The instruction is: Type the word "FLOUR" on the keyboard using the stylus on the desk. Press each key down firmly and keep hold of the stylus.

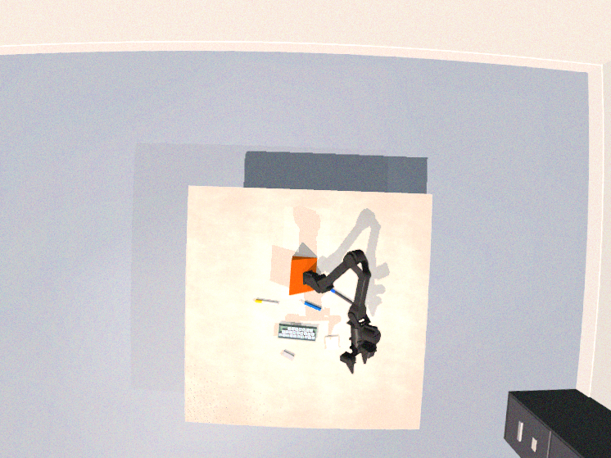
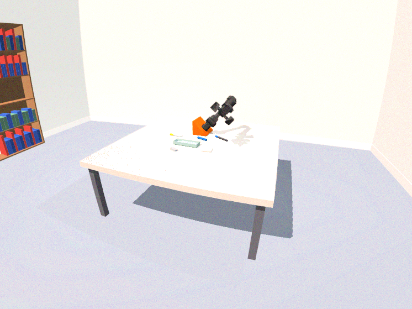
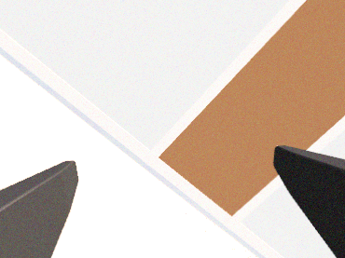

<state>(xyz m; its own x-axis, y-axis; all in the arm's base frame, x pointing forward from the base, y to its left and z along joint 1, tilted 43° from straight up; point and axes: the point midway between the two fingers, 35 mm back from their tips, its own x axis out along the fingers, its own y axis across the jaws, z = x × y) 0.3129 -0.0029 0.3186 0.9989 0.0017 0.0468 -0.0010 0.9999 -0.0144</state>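
Right now my gripper tip is 250 mm above the blue stylus, 220 mm to the left of it and 220 mm past it. Round my gripper tip: dark pen 270 mm behind, 250 mm below, 60 mm to the right; grey piece 330 mm to the right, 250 mm below, 60 mm ahead; yellow-tipped white pen 450 mm to the right, 250 mm below, 230 mm behind.
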